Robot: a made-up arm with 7 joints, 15 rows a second.
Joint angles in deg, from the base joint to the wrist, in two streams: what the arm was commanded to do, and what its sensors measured. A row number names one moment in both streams.
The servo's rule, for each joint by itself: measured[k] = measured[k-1] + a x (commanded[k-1-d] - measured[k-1]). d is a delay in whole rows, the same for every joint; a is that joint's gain. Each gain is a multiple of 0.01, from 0.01 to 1. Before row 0 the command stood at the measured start. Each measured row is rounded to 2 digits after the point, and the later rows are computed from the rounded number. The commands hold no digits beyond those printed.
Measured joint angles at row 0:
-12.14, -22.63, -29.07, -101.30, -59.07, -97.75, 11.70
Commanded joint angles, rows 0 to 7:
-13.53, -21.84, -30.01, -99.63, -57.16, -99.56, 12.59
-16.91, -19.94, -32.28, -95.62, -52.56, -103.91, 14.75
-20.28, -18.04, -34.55, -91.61, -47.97, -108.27, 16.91
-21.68, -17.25, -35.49, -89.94, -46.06, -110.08, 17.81
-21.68, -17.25, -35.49, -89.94, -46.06, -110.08, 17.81
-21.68, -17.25, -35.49, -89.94, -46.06, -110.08, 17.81
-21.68, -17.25, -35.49, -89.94, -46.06, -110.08, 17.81
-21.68, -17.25, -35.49, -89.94, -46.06, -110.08, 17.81
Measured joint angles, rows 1 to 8:
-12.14, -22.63, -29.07, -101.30, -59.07, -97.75, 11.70
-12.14, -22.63, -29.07, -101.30, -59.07, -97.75, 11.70
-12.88, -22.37, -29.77, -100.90, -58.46, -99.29, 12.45
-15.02, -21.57, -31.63, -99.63, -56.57, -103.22, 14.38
-17.81, -20.41, -33.79, -97.71, -53.82, -107.51, 16.51
-19.86, -19.37, -35.05, -95.85, -51.34, -109.69, 17.60
-20.82, -18.67, -35.38, -94.43, -49.65, -110.02, 17.78
-21.28, -18.20, -35.46, -93.35, -48.50, -110.07, 17.81
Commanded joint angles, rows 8 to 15:
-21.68, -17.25, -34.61, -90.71, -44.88, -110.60, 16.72
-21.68, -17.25, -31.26, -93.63, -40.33, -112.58, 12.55
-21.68, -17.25, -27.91, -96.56, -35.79, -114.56, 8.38
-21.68, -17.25, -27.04, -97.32, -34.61, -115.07, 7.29
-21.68, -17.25, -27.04, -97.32, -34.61, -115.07, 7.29
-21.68, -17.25, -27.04, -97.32, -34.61, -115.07, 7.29
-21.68, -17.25, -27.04, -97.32, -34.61, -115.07, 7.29
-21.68, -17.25, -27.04, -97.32, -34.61, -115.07, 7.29
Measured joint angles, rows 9 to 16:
-21.49, -17.89, -35.48, -92.53, -47.72, -110.08, 17.81
-21.59, -17.68, -35.49, -91.91, -47.19, -110.08, 17.81
-21.64, -17.54, -34.84, -91.62, -46.45, -110.52, 16.89
-21.66, -17.44, -32.19, -92.10, -44.49, -112.27, 13.24
-21.67, -17.38, -29.02, -93.17, -41.71, -114.22, 9.16
-21.68, -17.34, -27.55, -94.17, -39.44, -114.94, 7.59
-21.68, -17.31, -27.17, -94.93, -37.89, -115.05, 7.34
-21.68, -17.29, -27.07, -95.50, -36.84, -115.07, 7.30

